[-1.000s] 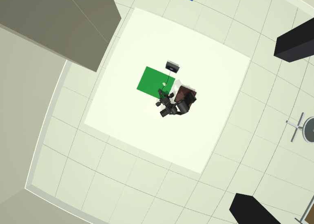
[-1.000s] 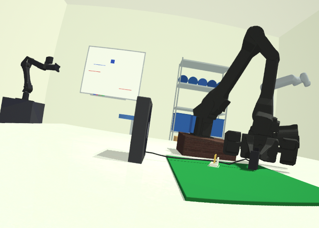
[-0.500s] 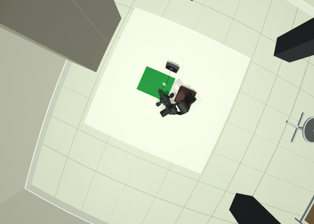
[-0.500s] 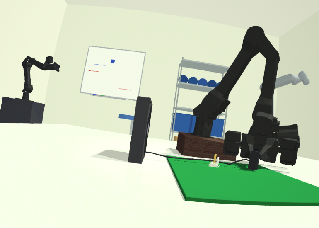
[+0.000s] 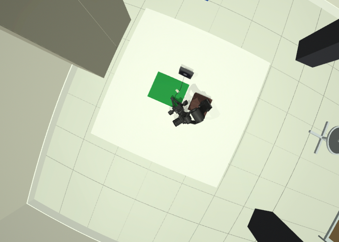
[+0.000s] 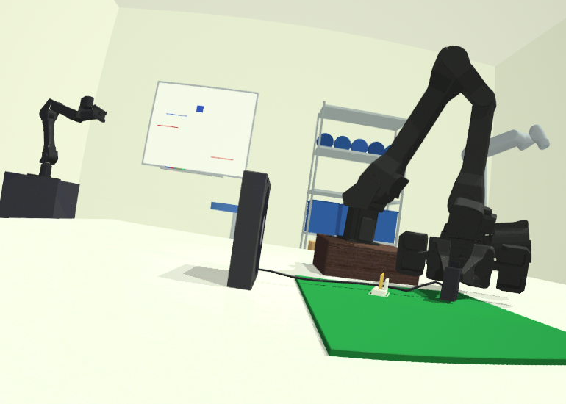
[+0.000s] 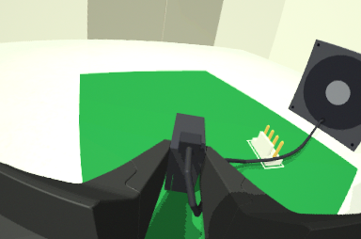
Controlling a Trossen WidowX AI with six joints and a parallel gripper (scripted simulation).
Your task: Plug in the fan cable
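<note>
Now: gripper tip 10 mm above the black plug. Also, from my gripper tip: green board 70 mm to the right, 60 mm ahead, 50 mm below; then white four-pin fan header 90 mm to the right, 30 mm below, 20 mm behind; then black fan 240 mm to the right, 40 mm behind, 30 mm above.
</note>
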